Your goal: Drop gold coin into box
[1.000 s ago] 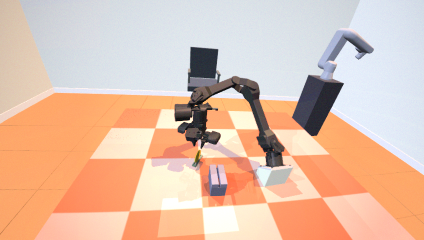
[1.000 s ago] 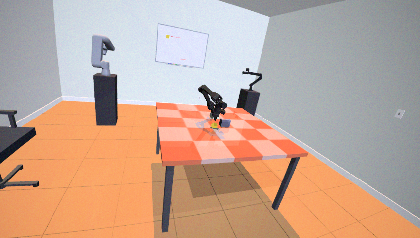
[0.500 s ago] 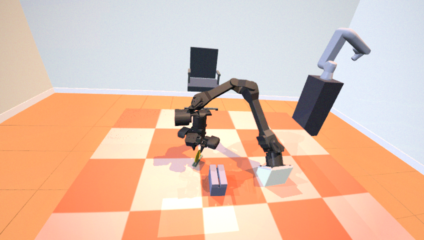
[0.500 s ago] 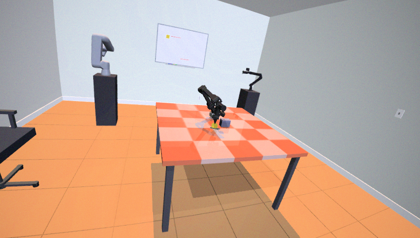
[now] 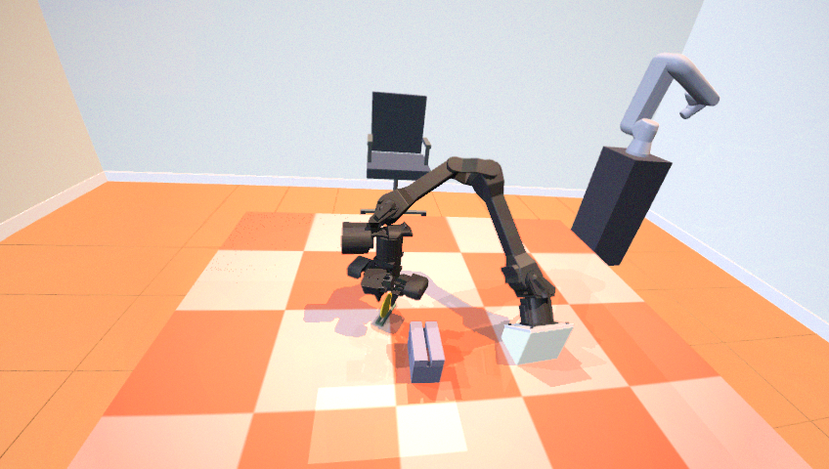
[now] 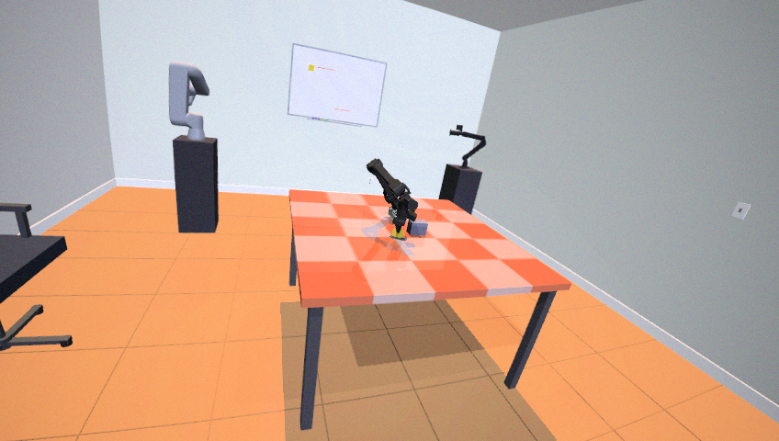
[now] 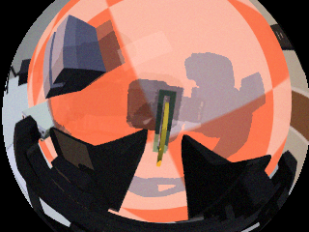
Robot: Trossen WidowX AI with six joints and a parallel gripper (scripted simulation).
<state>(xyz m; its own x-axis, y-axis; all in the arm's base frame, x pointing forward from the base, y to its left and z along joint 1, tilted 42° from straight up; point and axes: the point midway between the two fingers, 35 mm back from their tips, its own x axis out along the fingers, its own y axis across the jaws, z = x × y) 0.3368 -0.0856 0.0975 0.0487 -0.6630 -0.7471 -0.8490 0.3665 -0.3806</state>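
Right now my gripper tip is 1 cm above the gold coin.
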